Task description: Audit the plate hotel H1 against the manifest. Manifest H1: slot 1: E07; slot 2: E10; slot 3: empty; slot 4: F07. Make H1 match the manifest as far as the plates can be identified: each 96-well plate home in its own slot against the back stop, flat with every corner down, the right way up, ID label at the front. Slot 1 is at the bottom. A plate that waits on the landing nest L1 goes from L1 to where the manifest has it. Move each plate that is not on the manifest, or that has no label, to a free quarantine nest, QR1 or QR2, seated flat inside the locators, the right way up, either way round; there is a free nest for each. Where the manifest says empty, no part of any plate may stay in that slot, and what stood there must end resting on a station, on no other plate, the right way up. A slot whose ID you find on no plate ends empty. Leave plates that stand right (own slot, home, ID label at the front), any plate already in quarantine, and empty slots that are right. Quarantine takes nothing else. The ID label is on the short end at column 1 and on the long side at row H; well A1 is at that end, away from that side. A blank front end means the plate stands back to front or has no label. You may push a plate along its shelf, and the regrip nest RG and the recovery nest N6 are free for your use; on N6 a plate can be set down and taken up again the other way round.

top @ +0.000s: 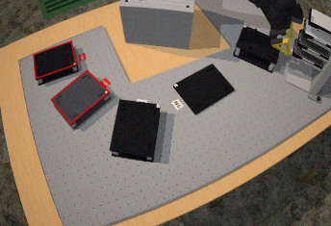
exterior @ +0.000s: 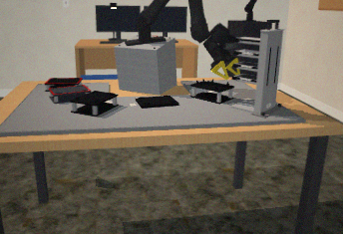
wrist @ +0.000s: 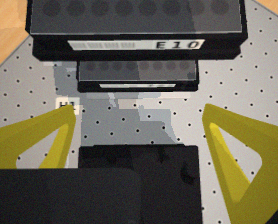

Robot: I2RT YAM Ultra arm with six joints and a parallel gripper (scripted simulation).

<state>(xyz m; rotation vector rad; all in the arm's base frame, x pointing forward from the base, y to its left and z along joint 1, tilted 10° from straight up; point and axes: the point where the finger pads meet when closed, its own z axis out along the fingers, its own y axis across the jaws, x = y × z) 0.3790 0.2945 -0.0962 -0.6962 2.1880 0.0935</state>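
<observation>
Right now the black regrip nest RG is 9 cm behind my hand, 6 cm below it and 5 cm to the right of it. Also, from my hand: pale grey 96-well plate: 11 cm above, 7 cm ahead, 4 cm to the left; H1 tag: 12 cm below, 10 cm to the left, 2 cm behind; plate hotel H1: 14 cm ahead, 9 cm to the left, 4 cm above.
</observation>
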